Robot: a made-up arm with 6 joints.
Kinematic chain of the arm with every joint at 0, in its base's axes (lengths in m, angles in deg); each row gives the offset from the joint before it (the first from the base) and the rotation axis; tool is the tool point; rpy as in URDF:
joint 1: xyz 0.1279 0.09 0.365 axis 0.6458 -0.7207 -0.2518
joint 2: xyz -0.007 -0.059 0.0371 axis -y
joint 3: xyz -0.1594 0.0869 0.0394 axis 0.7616 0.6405 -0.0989
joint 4: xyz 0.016 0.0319 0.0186 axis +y
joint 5: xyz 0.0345 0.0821 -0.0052 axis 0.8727 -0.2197 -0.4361
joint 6: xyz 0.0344 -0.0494 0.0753 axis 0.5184 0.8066 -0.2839
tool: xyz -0.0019 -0.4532 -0.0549 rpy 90 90 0
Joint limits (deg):
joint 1: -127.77..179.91
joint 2: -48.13..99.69
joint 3: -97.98..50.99
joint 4: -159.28..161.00
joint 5: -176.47..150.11
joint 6: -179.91..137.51
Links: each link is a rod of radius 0.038 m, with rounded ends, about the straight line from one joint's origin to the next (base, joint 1, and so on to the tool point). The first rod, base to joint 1, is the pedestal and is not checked.
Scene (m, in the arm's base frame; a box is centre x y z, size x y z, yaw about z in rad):
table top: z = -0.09
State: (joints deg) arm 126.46 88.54 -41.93 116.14 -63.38 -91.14
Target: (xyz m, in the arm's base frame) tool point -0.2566 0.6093 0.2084
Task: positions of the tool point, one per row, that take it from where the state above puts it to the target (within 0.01 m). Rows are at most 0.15 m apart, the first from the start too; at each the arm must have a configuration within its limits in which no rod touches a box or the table.
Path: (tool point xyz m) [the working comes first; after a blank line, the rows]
Joints at the target: 152.03 38.61 -16.65 -3.65 -36.80 -104.66
Straight joint move there: clear.

1: -0.2989 -0.1347 0.3717
2: -0.3460 -0.0464 0.3545
3: -0.3809 0.0487 0.3362
4: -0.4015 0.1484 0.3154
5: -0.4059 0.2495 0.2923
6: -0.3930 0.3494 0.2677
7: -0.3630 0.4445 0.2436
8: -0.3169 0.5321 0.2228
9: -0.2566 0.6093 0.2084

